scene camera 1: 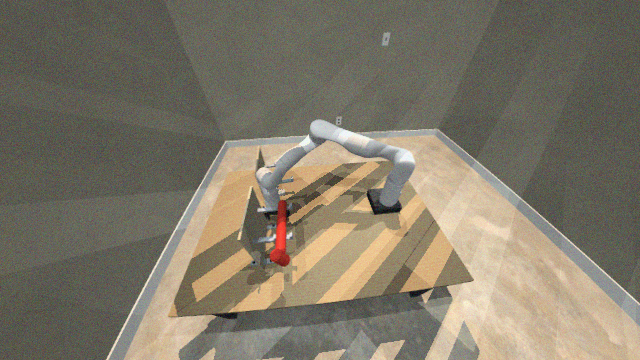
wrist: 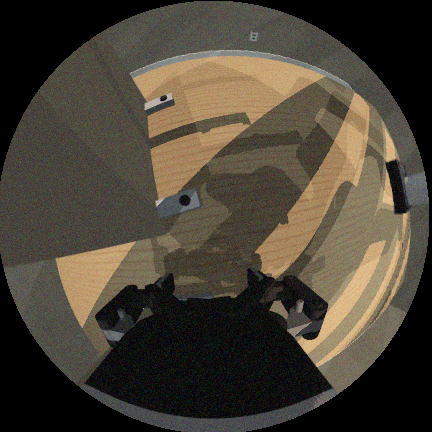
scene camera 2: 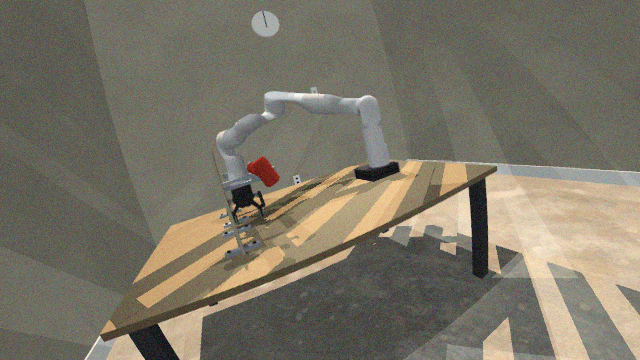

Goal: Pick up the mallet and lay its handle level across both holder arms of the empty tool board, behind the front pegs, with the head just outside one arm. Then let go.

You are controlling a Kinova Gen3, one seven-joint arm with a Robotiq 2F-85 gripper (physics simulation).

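The red mallet lies across both holder arms of the near tool board. Its handle is between the board and the arm tips; the pegs are too small to tell apart. Its head is at the near end, just outside the near holder arm. The far end of the handle is close to the far holder arm, beside the robot wrist. My gripper is open and empty, pointing down, low over the table and below the mallet. In scene camera 1 its fingers are mostly hidden. The mallet does not show in the wrist view.
A second board stands farther back, with a holder arm sticking out. Grey board feet stand on the wooden table. The robot base is at the table's other side.
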